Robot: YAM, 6 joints.
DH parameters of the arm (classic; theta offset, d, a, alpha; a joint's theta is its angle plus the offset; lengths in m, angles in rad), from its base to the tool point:
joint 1: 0 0.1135 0.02 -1.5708
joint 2: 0 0 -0.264 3.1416
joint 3: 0.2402 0 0.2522 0
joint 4: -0.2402 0 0.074 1.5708
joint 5: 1.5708 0 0 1.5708
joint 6: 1.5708 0.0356 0 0
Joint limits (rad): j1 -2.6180..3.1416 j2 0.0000..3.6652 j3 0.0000..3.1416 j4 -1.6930..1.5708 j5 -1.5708..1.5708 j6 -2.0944..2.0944
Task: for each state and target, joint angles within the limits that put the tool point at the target. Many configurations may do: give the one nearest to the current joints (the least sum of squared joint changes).
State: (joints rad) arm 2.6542 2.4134 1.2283 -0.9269 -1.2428 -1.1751
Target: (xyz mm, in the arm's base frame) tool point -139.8 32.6 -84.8
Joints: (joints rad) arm 2.6816 2.8734 0.8641 -0.8905 -1.1756 -1.1751
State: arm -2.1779 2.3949 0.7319 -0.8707 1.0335 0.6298
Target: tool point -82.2 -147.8 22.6
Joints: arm -1.8983 2.2422 0.6661 -0.9658 1.0172 0.6298
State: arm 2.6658 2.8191 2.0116 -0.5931 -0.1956 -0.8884
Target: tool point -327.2 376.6 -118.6
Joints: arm 2.2746 3.0202 2.1099 -0.4843 -0.1617 -0.8884
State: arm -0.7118 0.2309 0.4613 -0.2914 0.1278 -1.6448
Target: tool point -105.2 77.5 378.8
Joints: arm -0.6910 0.0000 1.3088 -1.1876 0.2071 -1.6448
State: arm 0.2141 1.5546 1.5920 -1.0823 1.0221 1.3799
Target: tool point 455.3 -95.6 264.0
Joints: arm -0.1434 2.1303 1.9096 -0.7630 0.9782 1.3799
